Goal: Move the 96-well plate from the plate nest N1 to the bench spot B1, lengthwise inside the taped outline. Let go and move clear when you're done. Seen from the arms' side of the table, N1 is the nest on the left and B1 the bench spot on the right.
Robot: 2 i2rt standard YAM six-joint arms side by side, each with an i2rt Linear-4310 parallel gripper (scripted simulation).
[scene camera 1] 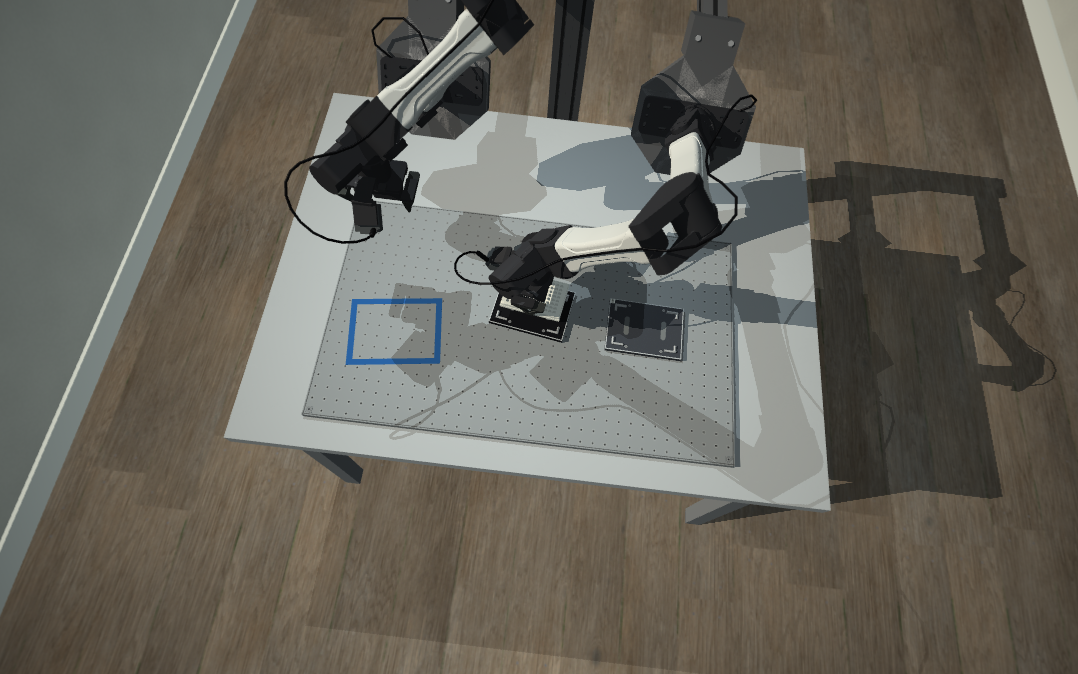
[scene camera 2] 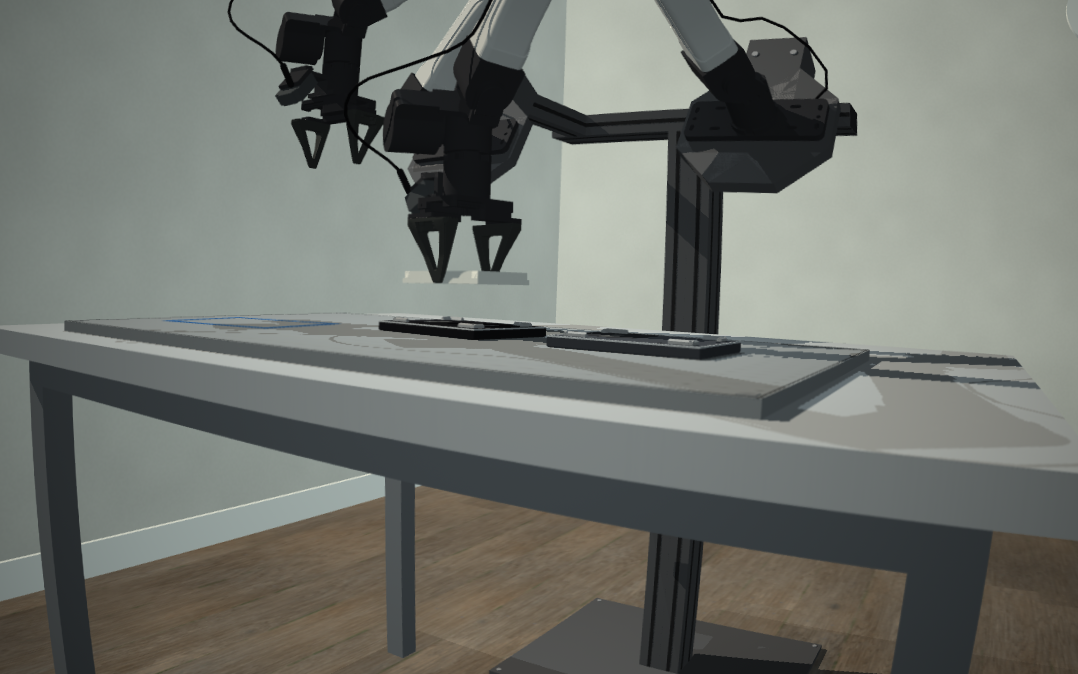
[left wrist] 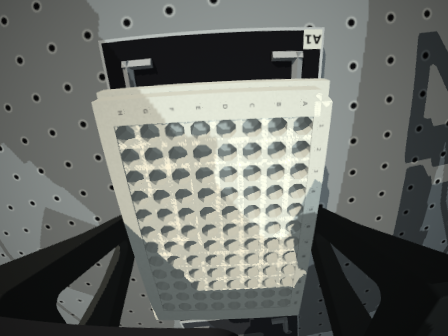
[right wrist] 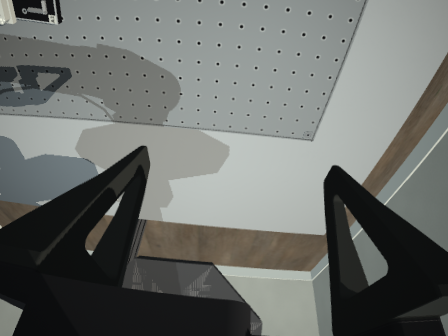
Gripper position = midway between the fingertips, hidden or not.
I see my left gripper (scene camera 2: 464,283), my right gripper (scene camera 1: 385,206), a white 96-well plate (scene camera 1: 557,292), a black nest (scene camera 1: 520,320) and a grey nest N1 (scene camera 1: 644,334).
The white 96-well plate also shows in the left wrist view (left wrist: 240,274). My left gripper is seen too in scene camera 1 (scene camera 1: 534,296) and in the left wrist view (left wrist: 220,219). My right gripper shows as well in the right wrist view (right wrist: 239,163).
